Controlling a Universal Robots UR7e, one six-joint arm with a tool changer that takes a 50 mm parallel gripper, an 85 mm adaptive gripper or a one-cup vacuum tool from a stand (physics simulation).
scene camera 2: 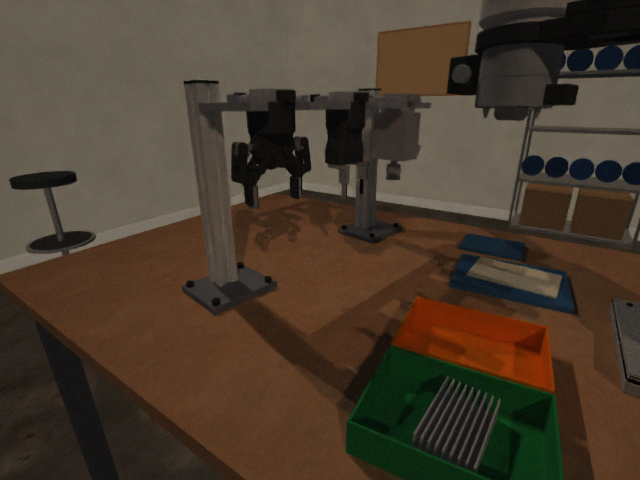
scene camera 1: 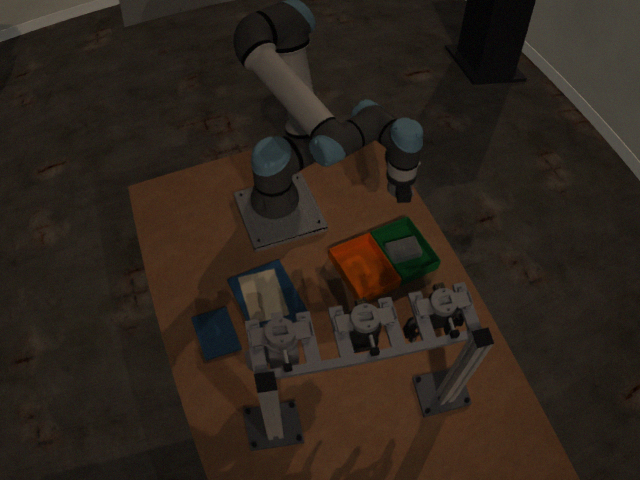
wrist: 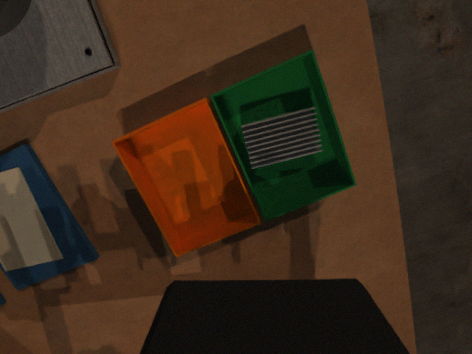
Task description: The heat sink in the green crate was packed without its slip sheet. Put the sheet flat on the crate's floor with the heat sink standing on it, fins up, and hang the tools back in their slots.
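Pixels of known places: end effector, tool point: (scene camera 2: 511, 107); arm's base, origin of the base link: (scene camera 1: 274, 200).
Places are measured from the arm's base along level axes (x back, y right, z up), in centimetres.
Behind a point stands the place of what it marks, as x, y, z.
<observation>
The heat sink (scene camera 1: 404, 250) @(-28.3, -33.2, 0.2) (scene camera 2: 457, 423) @(-27.2, -34.3, 0.3) (wrist: 282, 137) @(-27.2, -33.5, -0.2) stands fins up in the green crate (scene camera 1: 424, 237) @(-26.4, -40.3, 1.5) (scene camera 2: 382, 446) @(-31.7, -41.5, 0.3) (wrist: 332, 117) @(-25.7, -39.9, 1.5); no sheet shows around it, and its underside is hidden. A cream sheet (scene camera 1: 262, 294) @(-32.0, 10.6, -1.5) (scene camera 2: 516, 277) @(-31.7, 9.6, -1.5) (wrist: 25, 220) @(-32.5, 8.0, -1.5) lies flat on a larger blue pad (scene camera 1: 292, 297) @(-34.8, 2.6, -1.7) (scene camera 2: 465, 286) @(-38.4, -0.1, -1.9) (wrist: 80, 245) @(-38.4, 0.9, -1.7). The arm's bare tool changer (scene camera 1: 400, 188) @(-32.8, -25.1, 35.0) (scene camera 2: 511, 77) @(-28.8, -29.8, 32.9) carries no tool and is above the table, behind the green crate in scene camera 1. The adaptive gripper (scene camera 2: 273, 196), parallel gripper (scene camera 2: 352, 190) and vacuum tool (scene camera 2: 395, 134) @(-60.5, 8.1, 24.9) hang in the stand.
An orange crate (scene camera 1: 364, 263) @(-28.2, -20.9, -2.5) (scene camera 2: 485, 321) @(-31.0, -13.2, 0.2) (wrist: 185, 200) @(-34.3, -17.7, -2.4) adjoins the green crate. A smaller blue slab (scene camera 1: 216, 333) @(-41.4, 25.9, -1.7) (scene camera 2: 492, 246) @(-40.7, 24.4, -1.7) lies beside the pad. The stand's rail (scene camera 1: 361, 359) @(-71.9, -3.4, 31.5) and two posts (scene camera 2: 209, 196) @(-74.0, -31.2, 16.2) rise near the crates. The table's edge runs beside the green crate.
</observation>
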